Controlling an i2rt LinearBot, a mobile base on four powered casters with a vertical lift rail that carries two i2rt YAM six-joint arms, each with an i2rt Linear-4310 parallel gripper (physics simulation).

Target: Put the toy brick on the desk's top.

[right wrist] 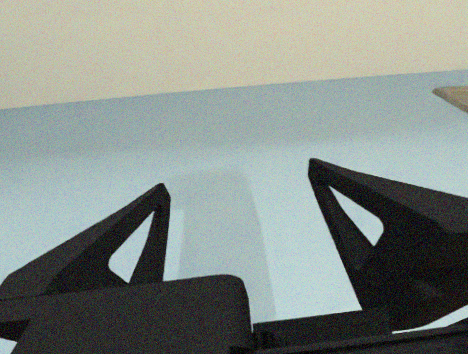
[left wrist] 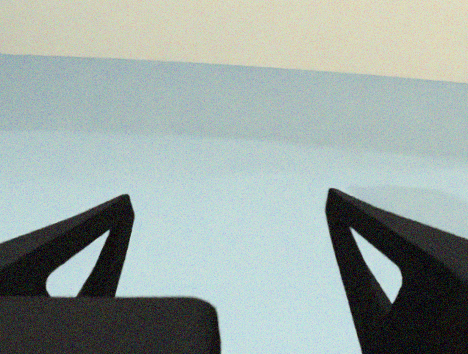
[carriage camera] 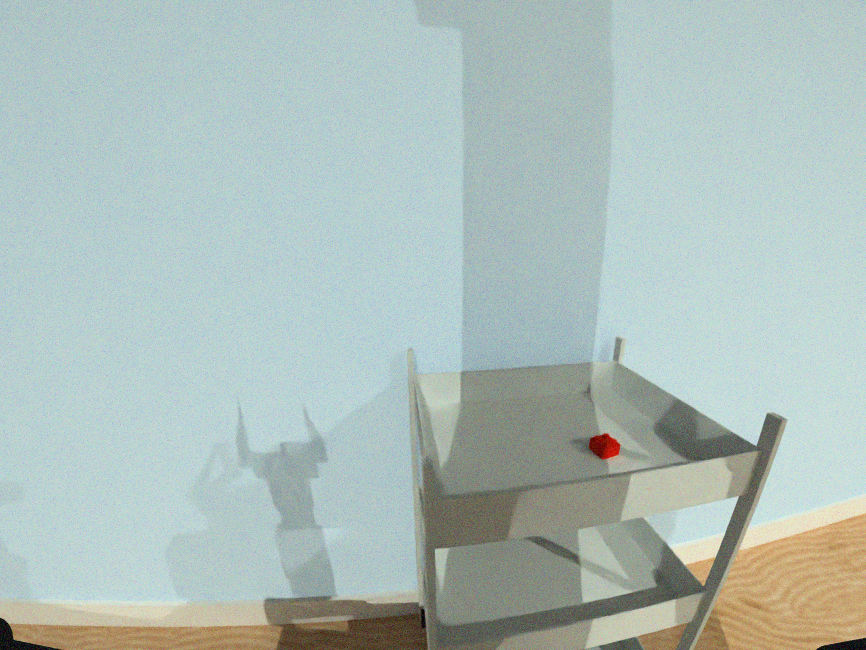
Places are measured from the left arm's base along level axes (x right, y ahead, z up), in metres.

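Pixels of known places: left gripper, fingertip midpoint: (left wrist: 228, 202); right gripper, fingertip midpoint: (right wrist: 236, 178).
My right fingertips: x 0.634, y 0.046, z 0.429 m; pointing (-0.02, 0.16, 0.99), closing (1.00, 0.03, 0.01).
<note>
Behind a point stands the place of what it marks.
A small red toy brick (carriage camera: 604, 445) @(z 0.102, x 0.569, y 0.351 m) lies on the top tray of a grey cart, towards its near right part, in the carriage view. My left gripper (left wrist: 228, 202) @(z 0.433, x -0.008, y 0.047 m) is open and empty in the left wrist view, with the pale blue wall beyond its fingers. My right gripper (right wrist: 236, 178) @(z 0.429, x 0.634, y 0.046 m) is open and empty in the right wrist view, also facing the wall. Neither gripper's fingers show in the carriage view, and the brick does not show in the wrist views. The desk does not show for certain in any view.
The grey cart (carriage camera: 748, 510) @(z 0.057, x 0.738, y 0.245 m) has raised corner posts and tray walls, and a lower tray under the top one. It stands close to the blue wall (carriage camera: 209, 209) @(z 0.466, x -0.078, y 0.511 m). Wooden floor (carriage camera: 804, 580) @(z -0.581, x 1.434, y 0.535 m) shows at the lower right. A brown edge of something (right wrist: 456, 96) @(z 1.394, x 2.029, y 0.733 m) shows at the right wrist view's right side.
</note>
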